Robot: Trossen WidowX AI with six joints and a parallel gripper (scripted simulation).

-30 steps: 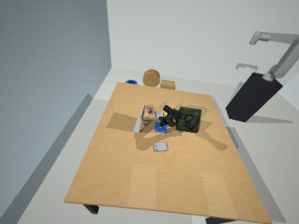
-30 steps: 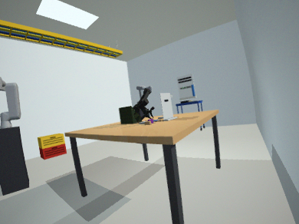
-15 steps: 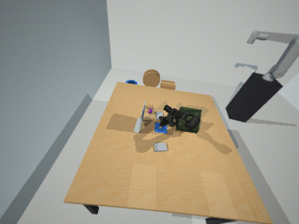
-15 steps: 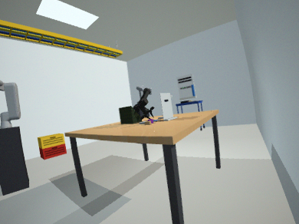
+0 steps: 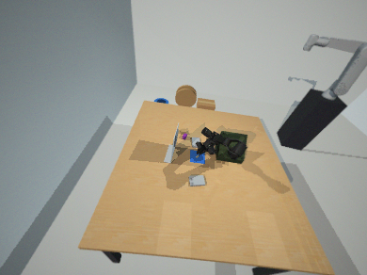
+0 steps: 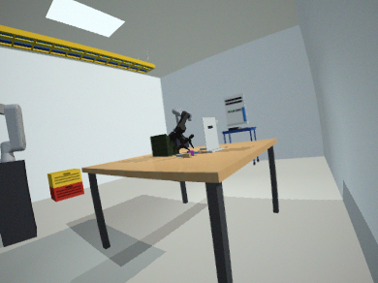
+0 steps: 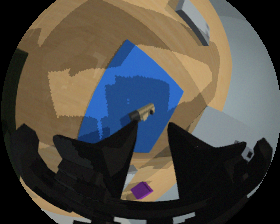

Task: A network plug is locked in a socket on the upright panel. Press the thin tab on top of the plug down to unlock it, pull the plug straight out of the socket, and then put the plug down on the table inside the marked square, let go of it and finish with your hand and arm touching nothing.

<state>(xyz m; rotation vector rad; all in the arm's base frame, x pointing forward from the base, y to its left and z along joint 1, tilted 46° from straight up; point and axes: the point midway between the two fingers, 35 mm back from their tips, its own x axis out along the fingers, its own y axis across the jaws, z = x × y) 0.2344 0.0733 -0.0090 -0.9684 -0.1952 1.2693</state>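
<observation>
Now: gripper tip 3 cm above the marked blue square. Round my gripper tip: upright grey panel (20 cm ahead, 5 cm to the left, 10 cm above).
</observation>
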